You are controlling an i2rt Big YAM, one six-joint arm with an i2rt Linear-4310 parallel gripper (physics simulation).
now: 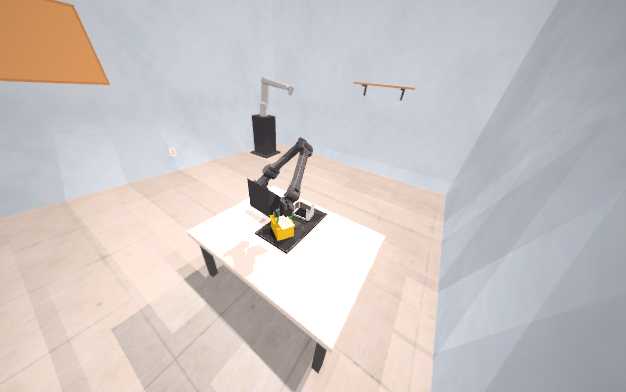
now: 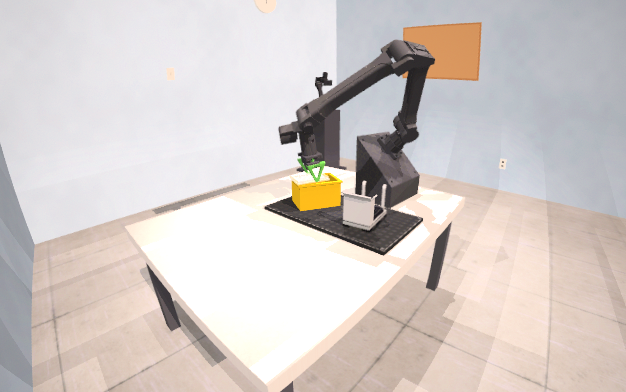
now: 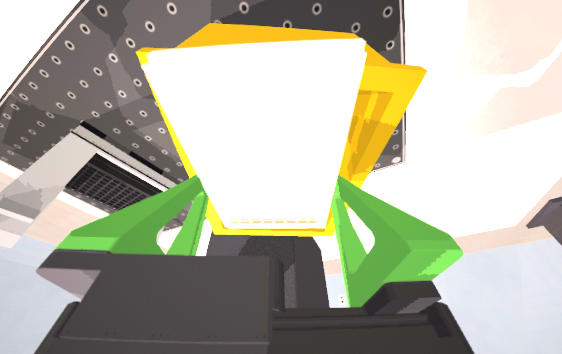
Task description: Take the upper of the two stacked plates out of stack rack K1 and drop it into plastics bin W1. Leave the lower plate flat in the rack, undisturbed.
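Frame: origin at the arm's base, x left, y back, z up, level; metres.
Seen in the pictures: gripper, between the fingertips: (image 1: 283, 221) (image 2: 313, 178) (image 3: 270, 178); arm's base, origin of its link: (image 1: 260, 185) (image 2: 389, 147).
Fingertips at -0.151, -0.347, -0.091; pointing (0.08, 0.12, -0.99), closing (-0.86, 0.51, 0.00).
Offsets run from my fingertips to a thing's top centre, as dx, dy, dz. "spot": to the spot under its first point. Level surfaces: height alone.
My gripper (image 1: 284, 218) (image 2: 314, 175) (image 3: 270, 178) points down with green fingers, shut on the opposite sides of a white plate. The white plate @[-0.007, -0.015, +0.016] (image 1: 285, 224) (image 2: 301, 177) (image 3: 260, 115) is held roughly level at the mouth of the yellow plastics bin W1 @[+0.001, +0.012, -0.003] (image 1: 283, 234) (image 2: 316, 196) (image 3: 392, 75), close to its rim and covering most of the opening. How far it sits inside the bin is hard to tell. The light grey stack rack K1 @[+0.240, -0.016, +0.017] (image 1: 311, 213) (image 2: 357, 211) (image 3: 42, 162) stands beside the bin. A dark gridded plate @[+0.242, -0.022, -0.064] (image 3: 112, 182) lies in the rack and looks flat.
The bin and rack stand on a black perforated board (image 1: 286, 246) (image 2: 382, 242) (image 3: 45, 60) on the white table @[dz -0.116] (image 1: 320, 290) (image 2: 240, 280). The dark arm base (image 2: 395, 175) stands behind the rack. The rack's thin upright posts @[spot: +0.277, +0.046, -0.016] (image 2: 384, 194) rise beside it.
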